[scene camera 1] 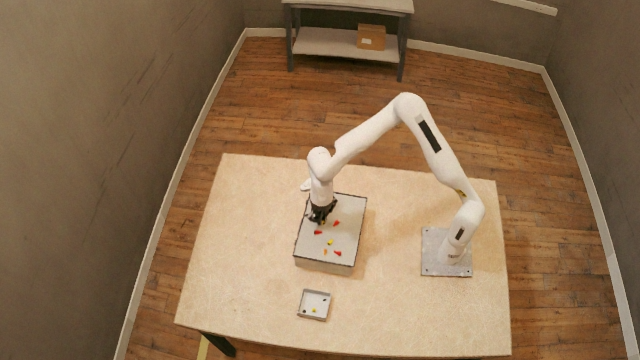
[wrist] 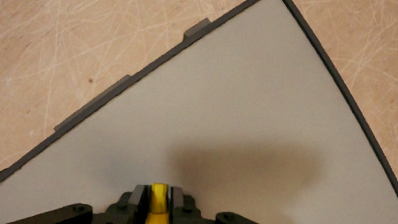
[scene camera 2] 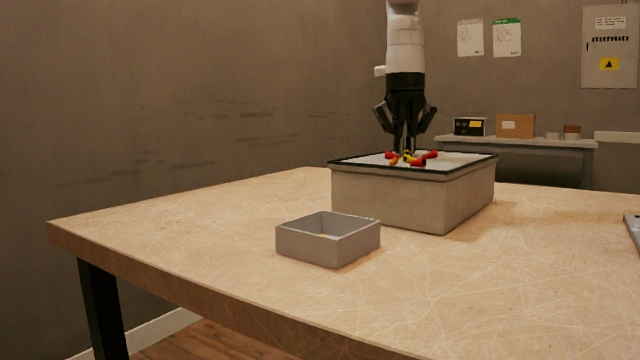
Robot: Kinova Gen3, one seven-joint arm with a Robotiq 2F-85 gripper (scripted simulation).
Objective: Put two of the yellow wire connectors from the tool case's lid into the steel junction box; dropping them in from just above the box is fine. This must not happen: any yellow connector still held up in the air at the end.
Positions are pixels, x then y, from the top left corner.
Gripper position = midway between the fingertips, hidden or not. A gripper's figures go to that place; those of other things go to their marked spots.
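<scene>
A tool case (wrist: pixel 249 112) sits 180 mm from the lens, while the gripper (wrist: pixel 158 201) is 180 mm from the lens as well.
</scene>
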